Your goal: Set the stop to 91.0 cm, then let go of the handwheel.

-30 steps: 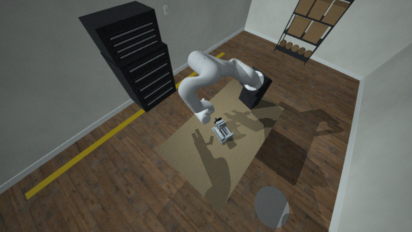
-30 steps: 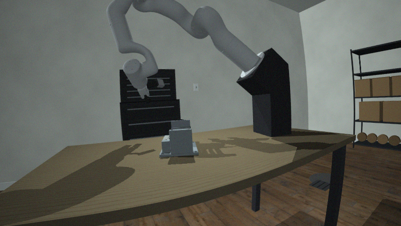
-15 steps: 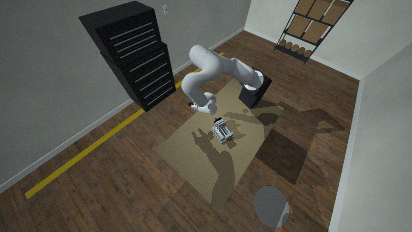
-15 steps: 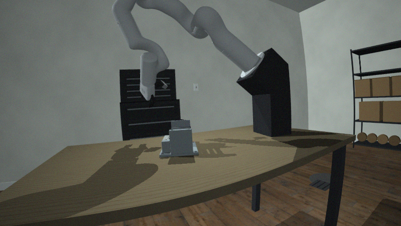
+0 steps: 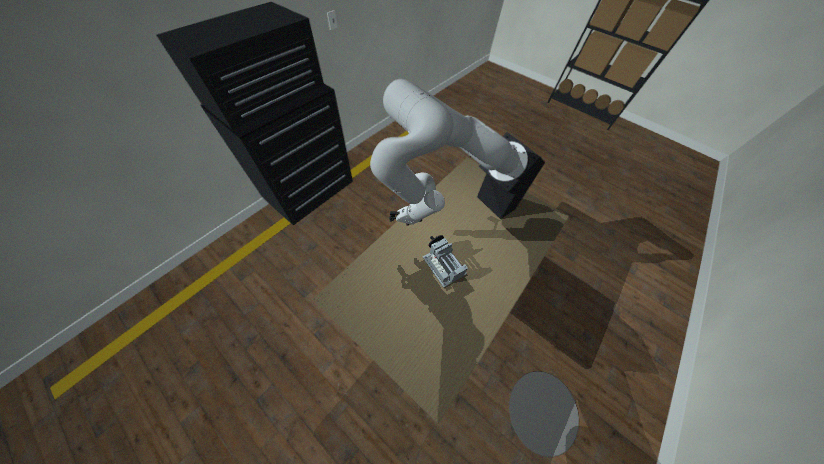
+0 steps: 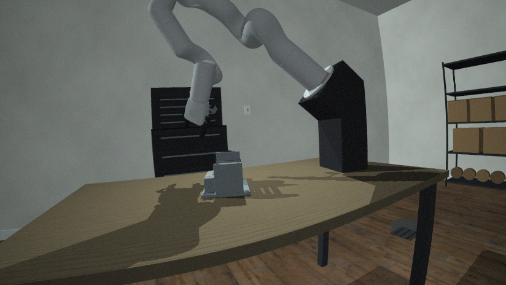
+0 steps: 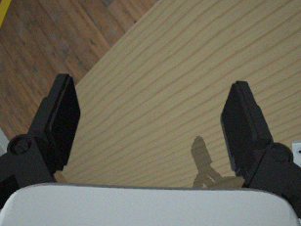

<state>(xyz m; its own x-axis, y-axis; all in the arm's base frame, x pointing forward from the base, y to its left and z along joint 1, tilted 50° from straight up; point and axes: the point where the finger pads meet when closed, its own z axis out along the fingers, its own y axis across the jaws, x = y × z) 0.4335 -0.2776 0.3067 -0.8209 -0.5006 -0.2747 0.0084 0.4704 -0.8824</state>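
My hand is 17 cm to the right of the black crank knob, 17 cm above it and 7 cm past it.
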